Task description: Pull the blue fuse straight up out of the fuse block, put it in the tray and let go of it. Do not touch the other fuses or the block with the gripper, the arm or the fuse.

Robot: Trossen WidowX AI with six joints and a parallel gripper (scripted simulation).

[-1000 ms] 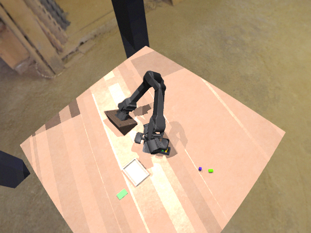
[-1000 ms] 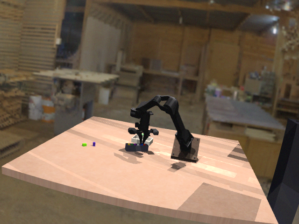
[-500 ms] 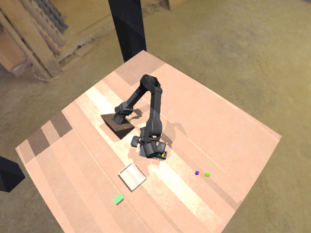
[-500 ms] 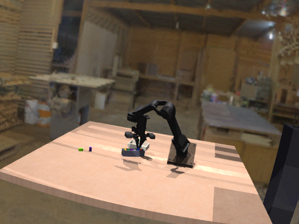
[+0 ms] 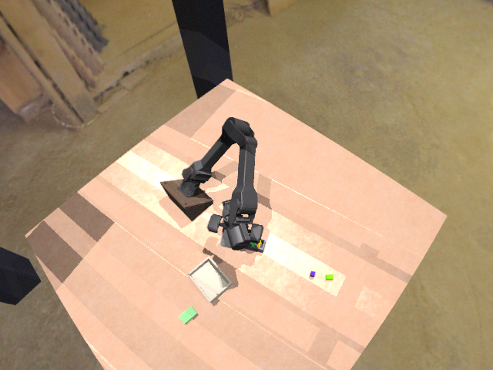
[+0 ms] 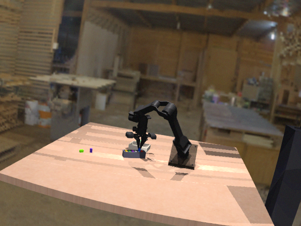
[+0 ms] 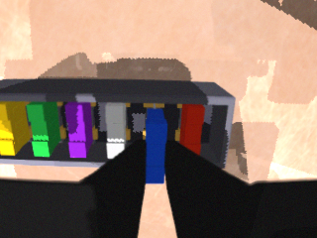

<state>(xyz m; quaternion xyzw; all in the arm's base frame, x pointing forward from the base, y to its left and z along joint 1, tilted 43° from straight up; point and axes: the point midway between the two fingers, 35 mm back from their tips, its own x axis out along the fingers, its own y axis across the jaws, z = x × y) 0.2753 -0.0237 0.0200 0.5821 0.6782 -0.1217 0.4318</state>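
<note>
The white fuse is 20 mm ahead of my gripper tip, 10 mm to the left of it and 30 mm below it. Also, from my gripper tip: purple fuse 40 mm ahead, 20 mm to the left, 30 mm below; blue fuse 10 mm below; red fuse 20 mm behind, 10 mm to the right, 30 mm below.
</note>
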